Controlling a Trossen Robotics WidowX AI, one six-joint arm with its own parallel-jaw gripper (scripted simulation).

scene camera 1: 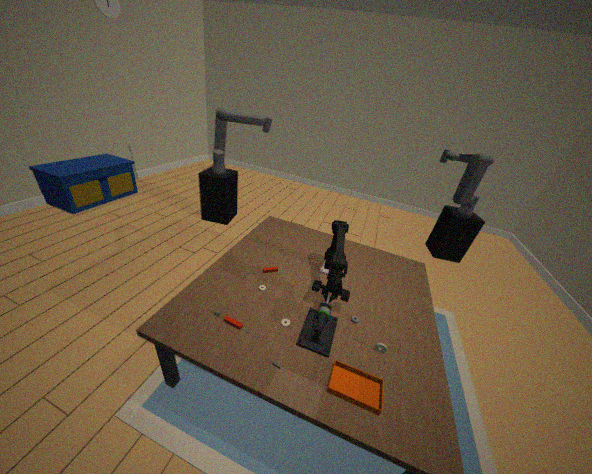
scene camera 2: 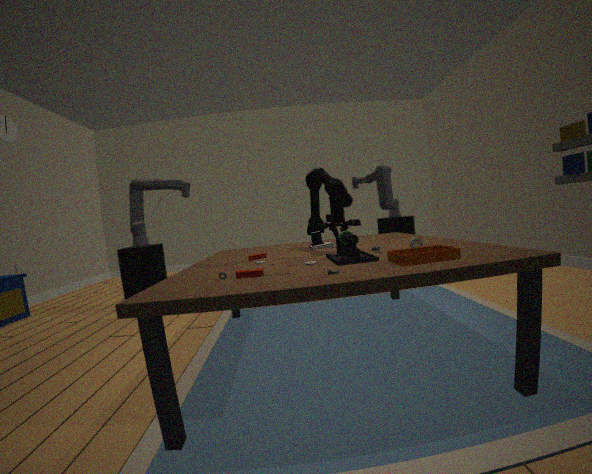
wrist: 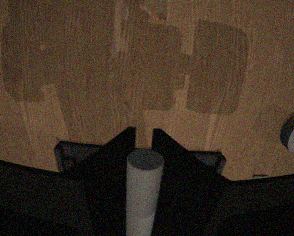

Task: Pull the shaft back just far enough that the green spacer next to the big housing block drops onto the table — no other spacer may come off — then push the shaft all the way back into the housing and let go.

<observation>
The same spot on an orange tray: (scene camera 2: 430,254) is (scene camera 1: 352,399).
</observation>
